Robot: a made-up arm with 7 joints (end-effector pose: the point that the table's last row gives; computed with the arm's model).
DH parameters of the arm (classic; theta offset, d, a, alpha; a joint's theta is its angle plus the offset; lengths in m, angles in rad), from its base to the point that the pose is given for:
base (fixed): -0.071 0 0 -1.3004
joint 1: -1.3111 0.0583 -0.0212 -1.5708
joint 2: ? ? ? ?
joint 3: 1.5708 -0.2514 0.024 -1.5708
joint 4: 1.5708 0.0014 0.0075 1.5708
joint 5: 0 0.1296 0 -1.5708
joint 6: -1.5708 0 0.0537 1.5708
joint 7: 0 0 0 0
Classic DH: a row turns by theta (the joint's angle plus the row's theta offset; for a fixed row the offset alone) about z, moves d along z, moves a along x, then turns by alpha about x.
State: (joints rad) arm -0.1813 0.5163 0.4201 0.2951 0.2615 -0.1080 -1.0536
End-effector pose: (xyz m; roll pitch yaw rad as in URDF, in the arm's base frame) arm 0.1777 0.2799 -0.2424 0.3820 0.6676 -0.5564
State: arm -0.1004 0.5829 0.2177 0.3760 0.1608 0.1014 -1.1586
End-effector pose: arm 0.1515 0.2808 -0.2791 -0.1534 0.8906 -0.9611
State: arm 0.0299 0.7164 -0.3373 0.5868 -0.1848 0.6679 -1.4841
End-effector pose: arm 0.0396 0.2789 -0.3443 -1.7490 0.5350 -1.9942
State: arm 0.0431 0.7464 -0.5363 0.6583 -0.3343 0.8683 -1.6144
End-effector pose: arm -0.0018 0.2777 -0.3491 -2.0821 0.2940 -1.9982
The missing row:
joint 2: 1.2915 0 -0.0078 1.5708
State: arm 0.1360 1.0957 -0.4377 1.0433 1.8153 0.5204 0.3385
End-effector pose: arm 0.0148 0.4179 -0.2250 -2.6975 0.5493 0.5806
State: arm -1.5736 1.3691 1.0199 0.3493 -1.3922 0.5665 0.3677
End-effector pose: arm 0.0925 0.3654 0.2128 -1.6959 -0.9385 1.0806
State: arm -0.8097 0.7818 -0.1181 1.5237 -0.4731 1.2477 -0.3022
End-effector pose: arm 0.1990 0.3085 -0.2579 2.7522 1.2246 -2.8708
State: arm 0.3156 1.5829 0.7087 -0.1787 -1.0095 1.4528 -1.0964
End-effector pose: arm 0.1461 0.3363 -0.0010 -1.0573 1.0651 -1.2984
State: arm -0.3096 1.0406 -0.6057 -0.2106 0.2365 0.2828 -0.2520
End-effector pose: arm 0.1992 0.1935 -0.2074 1.1765 0.6822 -0.4233
